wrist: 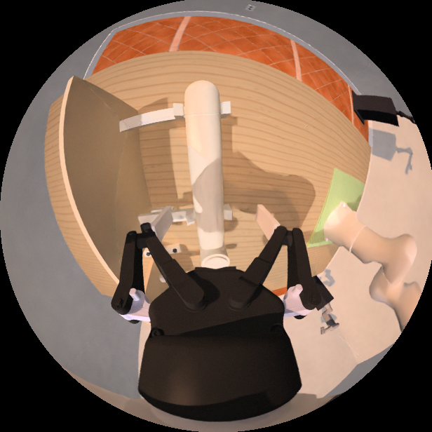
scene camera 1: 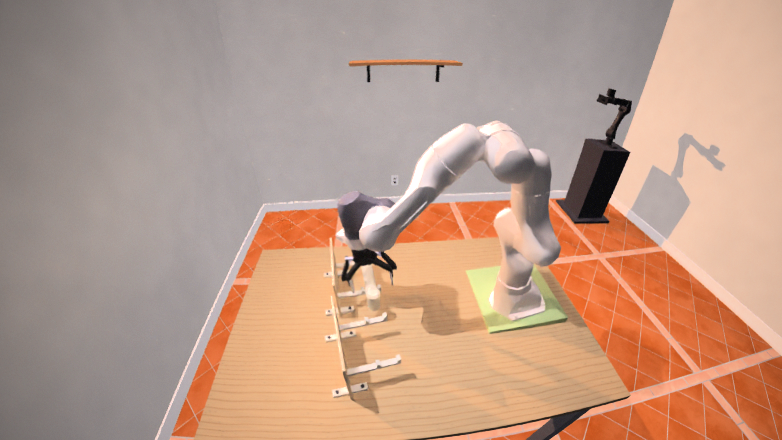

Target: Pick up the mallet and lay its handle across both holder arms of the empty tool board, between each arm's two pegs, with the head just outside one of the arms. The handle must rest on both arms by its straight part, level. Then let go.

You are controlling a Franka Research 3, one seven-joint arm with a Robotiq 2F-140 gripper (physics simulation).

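Note:
The pale mallet lies across both arms of the far tool board. Its rounded end is at the far arm; its near end, a pale disc in the wrist view, sticks out past the near arm. My gripper is open and empty, its fingers on either side of the mallet close to the near arm; their exact height is hard to tell. The empty tool board stands nearer the scene camera, with its two pegged white arms bare.
The boards stand in a row on the wooden table, on white feet. The arm's base stands on a green mat to the right. A black pedestal and a wall shelf are beyond the table.

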